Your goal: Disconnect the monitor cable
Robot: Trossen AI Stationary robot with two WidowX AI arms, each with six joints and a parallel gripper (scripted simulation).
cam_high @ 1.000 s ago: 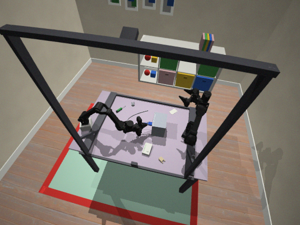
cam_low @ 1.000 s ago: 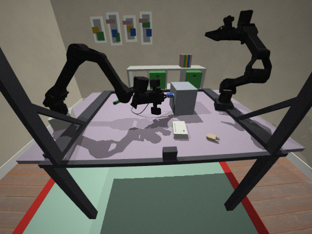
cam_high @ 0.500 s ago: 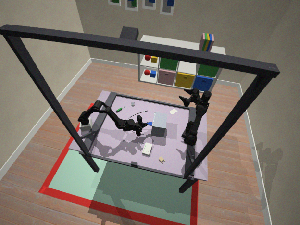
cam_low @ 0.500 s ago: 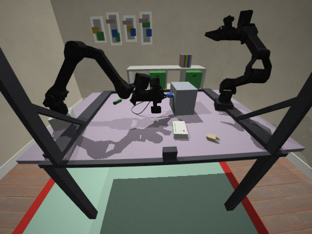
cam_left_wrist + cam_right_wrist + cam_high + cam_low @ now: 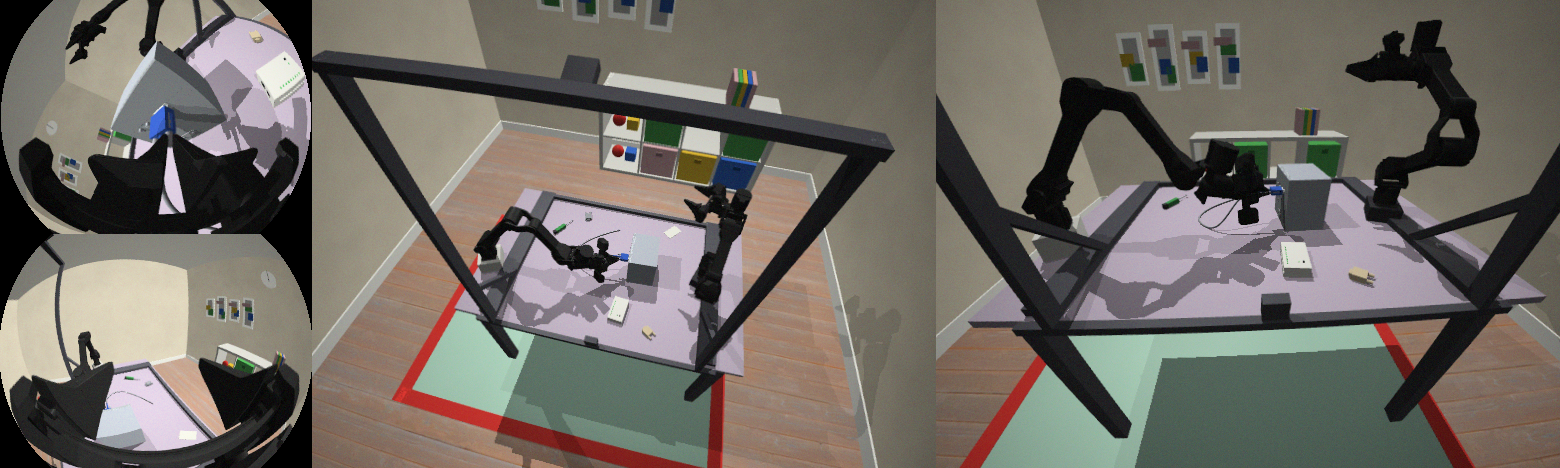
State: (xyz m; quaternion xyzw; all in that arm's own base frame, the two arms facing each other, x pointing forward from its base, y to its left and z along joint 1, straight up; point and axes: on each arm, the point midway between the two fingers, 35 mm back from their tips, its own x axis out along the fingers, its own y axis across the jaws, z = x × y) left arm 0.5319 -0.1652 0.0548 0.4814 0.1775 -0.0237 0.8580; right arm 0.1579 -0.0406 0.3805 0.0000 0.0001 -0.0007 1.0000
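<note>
Right now the blue plug is 50 mm to the right of my left hand, 30 mm ahead of it and 10 mm below it. Round my left hand: back panel (80 mm to the right, 50 mm ahead, 40 mm below); then grey box (140 mm to the right, 40 mm below, 40 mm ahead); then white device (170 mm behind, 110 mm below, 50 mm to the right).
</note>
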